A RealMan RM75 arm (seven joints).
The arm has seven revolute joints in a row. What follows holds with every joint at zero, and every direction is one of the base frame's.
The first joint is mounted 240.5 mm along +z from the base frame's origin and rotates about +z.
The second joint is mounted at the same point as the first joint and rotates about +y.
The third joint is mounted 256 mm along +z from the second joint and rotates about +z.
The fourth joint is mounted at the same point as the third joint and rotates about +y.
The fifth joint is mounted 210 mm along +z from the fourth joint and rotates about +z.
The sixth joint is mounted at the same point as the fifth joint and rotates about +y.
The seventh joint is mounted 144 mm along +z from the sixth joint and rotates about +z.
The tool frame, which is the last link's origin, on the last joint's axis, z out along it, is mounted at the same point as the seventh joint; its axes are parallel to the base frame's.
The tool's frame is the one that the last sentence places.
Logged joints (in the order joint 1, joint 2, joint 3, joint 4, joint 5, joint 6, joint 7), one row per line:
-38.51 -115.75 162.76 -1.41 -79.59 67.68 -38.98
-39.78 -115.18 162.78 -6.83 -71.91 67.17 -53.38
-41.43 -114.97 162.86 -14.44 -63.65 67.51 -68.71
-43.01 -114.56 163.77 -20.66 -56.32 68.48 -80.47
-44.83 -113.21 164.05 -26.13 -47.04 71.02 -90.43
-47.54 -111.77 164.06 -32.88 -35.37 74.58 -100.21
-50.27 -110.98 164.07 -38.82 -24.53 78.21 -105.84
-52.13 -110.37 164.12 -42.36 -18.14 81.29 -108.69
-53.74 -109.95 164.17 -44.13 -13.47 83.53 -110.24
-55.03 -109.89 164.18 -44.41 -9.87 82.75 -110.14
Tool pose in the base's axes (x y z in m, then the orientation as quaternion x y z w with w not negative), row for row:
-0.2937 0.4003 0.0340 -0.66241 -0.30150 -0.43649 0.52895
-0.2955 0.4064 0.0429 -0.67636 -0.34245 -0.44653 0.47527
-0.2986 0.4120 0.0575 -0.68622 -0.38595 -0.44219 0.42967
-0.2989 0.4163 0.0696 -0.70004 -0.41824 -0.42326 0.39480
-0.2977 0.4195 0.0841 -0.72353 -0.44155 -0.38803 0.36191
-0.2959 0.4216 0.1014 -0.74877 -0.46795 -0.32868 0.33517
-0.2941 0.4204 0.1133 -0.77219 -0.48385 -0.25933 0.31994
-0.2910 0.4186 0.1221 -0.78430 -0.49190 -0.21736 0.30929
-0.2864 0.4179 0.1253 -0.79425 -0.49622 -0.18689 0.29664
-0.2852 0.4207 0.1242 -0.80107 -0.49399 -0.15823 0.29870
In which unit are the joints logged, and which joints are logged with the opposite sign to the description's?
The joints are logged in degrees. Opposite sign: none.
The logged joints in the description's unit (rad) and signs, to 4 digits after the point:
-0.6721 -2.0202 2.8407 -0.0246 -1.3891 1.1812 -0.6803
-0.6943 -2.0103 2.8410 -0.1192 -1.2551 1.1723 -0.9317
-0.7231 -2.0066 2.8424 -0.2520 -1.1109 1.1783 -1.1992
-0.7507 -1.9994 2.8583 -0.3606 -0.9830 1.1952 -1.4045
-0.7824 -1.9759 2.8632 -0.4561 -0.8210 1.2395 -1.5783
-0.8297 -1.9508 2.8634 -0.5739 -0.6173 1.3017 -1.7490
-0.8774 -1.9370 2.8636 -0.6775 -0.4281 1.3650 -1.8473
-0.9098 -1.9263 2.8644 -0.7393 -0.3166 1.4188 -1.8970
-0.9379 -1.9190 2.8653 -0.7702 -0.2351 1.4579 -1.9241
-0.9605 -1.9179 2.8655 -0.7751 -0.1723 1.4443 -1.9223

